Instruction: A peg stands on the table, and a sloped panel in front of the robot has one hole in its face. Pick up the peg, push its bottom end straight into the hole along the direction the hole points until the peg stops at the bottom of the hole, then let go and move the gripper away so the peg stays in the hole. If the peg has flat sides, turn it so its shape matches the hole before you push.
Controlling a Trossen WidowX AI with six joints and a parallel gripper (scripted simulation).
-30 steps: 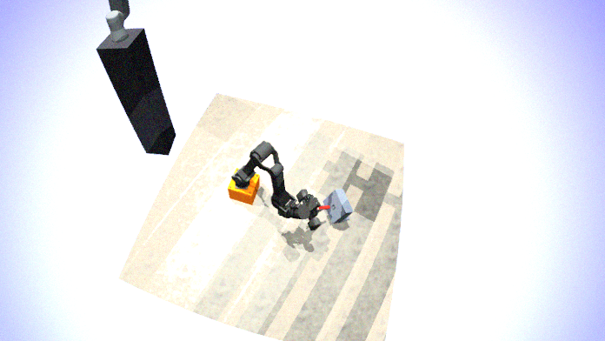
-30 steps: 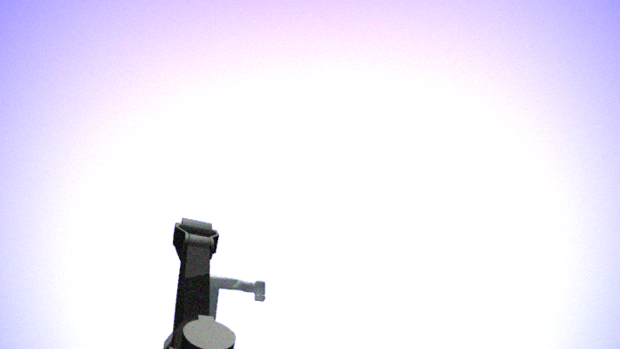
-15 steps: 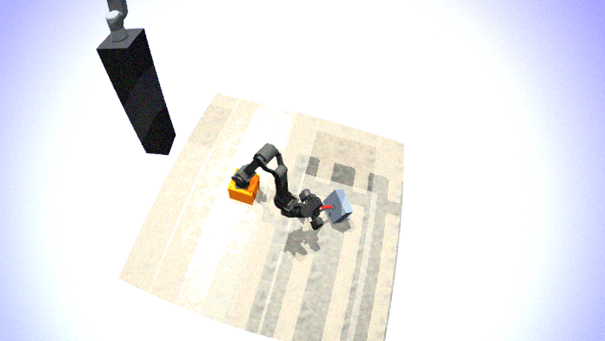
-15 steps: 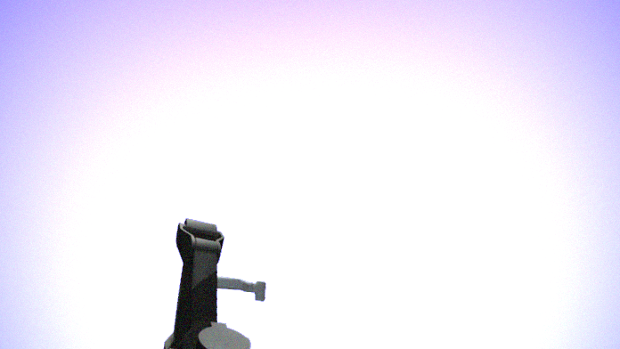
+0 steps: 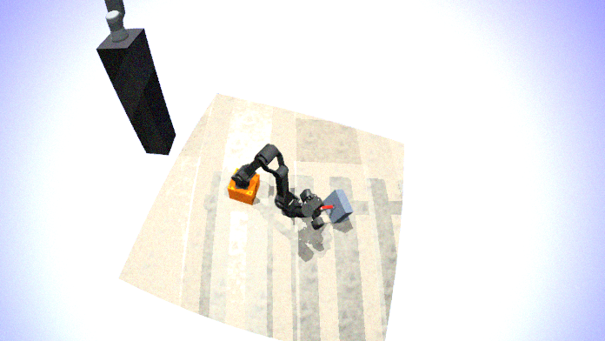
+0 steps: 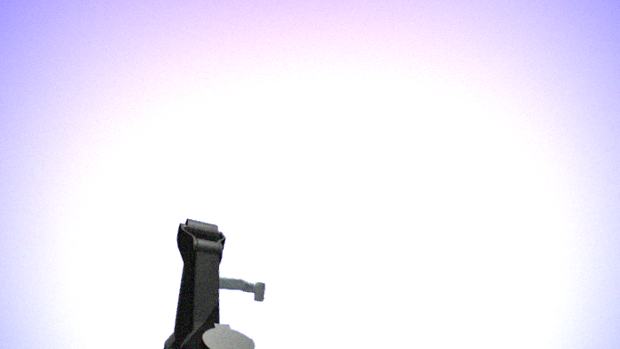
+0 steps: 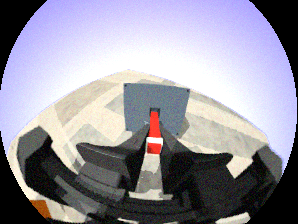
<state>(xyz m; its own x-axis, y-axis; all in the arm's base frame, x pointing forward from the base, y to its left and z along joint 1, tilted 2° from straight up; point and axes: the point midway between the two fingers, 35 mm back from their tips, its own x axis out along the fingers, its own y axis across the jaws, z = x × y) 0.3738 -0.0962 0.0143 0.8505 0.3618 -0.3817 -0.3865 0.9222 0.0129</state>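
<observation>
Now: the sloped panel 70 mm ahead of my gripper tip, 30 mm to the left of it and 30 mm below it. Round my gripper tip: red peg (10 mm to the right, 10 mm behind, 10 mm above).
</observation>
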